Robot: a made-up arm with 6 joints. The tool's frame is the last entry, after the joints.
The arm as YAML. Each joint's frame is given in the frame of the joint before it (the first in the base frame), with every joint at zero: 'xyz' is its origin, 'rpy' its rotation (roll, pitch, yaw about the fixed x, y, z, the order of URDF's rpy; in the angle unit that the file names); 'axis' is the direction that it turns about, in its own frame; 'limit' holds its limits. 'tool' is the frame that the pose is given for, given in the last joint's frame.
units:
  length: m
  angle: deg
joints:
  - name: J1
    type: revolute
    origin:
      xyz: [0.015, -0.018, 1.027]
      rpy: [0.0, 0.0, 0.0]
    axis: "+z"
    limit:
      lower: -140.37
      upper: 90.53
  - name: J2
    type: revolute
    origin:
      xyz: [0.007, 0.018, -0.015]
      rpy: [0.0, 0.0, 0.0]
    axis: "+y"
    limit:
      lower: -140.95
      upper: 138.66
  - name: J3
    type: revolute
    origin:
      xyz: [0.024, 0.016, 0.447]
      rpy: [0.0, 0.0, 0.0]
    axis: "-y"
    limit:
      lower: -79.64
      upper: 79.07
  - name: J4
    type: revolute
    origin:
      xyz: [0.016, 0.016, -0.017]
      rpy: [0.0, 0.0, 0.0]
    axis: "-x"
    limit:
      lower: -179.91
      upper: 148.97
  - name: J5
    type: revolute
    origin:
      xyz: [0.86, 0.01, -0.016]
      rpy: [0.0, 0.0, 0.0]
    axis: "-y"
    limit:
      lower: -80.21
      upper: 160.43
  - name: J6
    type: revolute
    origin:
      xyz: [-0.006, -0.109, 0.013]
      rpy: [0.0, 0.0, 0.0]
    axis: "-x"
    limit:
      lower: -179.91
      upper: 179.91
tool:
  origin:
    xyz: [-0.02, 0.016, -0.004]
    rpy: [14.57, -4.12, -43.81]
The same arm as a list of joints. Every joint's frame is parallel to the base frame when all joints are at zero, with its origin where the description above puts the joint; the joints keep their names.
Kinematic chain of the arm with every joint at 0, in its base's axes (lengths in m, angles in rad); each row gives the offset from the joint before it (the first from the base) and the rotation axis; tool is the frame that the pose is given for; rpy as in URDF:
J1: xyz 0.015 -0.018 1.027 axis +z
J2: xyz 0.007 0.018 -0.015 axis +y
J3: xyz 0.024 0.016 0.447 axis -y
J4: xyz 0.016 0.016 -0.017 axis -x
J5: xyz 0.86 0.01 -0.016 axis -y
J6: xyz -0.006 -0.109 0.013 axis -x
tool: xyz -0.02 0.016 -0.004 rpy 0.2543 -0.0719 -0.7646
Joint limits (rad, base to tool): -2.4499..1.58 -2.46..2.4201 -1.39..1.38 -3.14..2.6 -1.3999..2.8 -3.14..3.14

